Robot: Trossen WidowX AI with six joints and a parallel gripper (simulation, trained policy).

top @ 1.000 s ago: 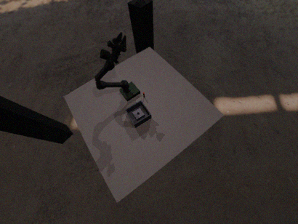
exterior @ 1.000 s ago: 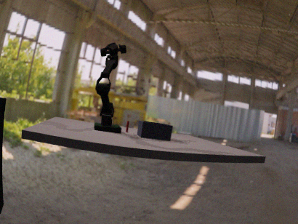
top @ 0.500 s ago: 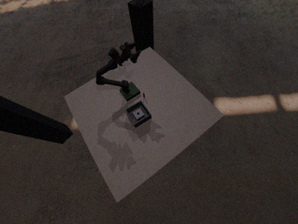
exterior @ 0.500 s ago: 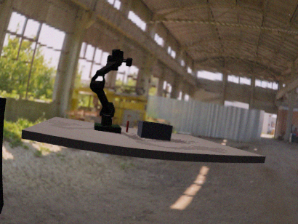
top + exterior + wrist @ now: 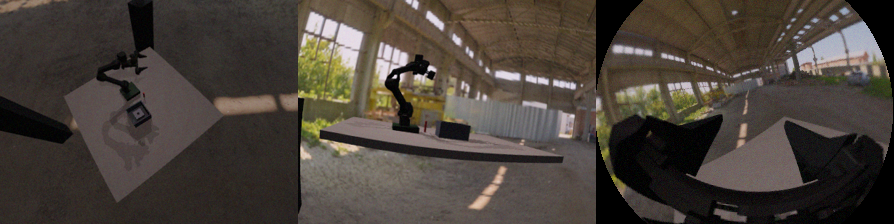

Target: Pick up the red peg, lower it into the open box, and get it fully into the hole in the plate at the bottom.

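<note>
Now: the red peg 390 mm below my gripper tip, 100 mm to the right of it and 10 mm ahead of it. From my gripper tip the other things lie so: plate (390 mm below, 300 mm to the right, 120 mm ahead); dark box (410 mm below, 300 mm to the right, 120 mm ahead).
</note>
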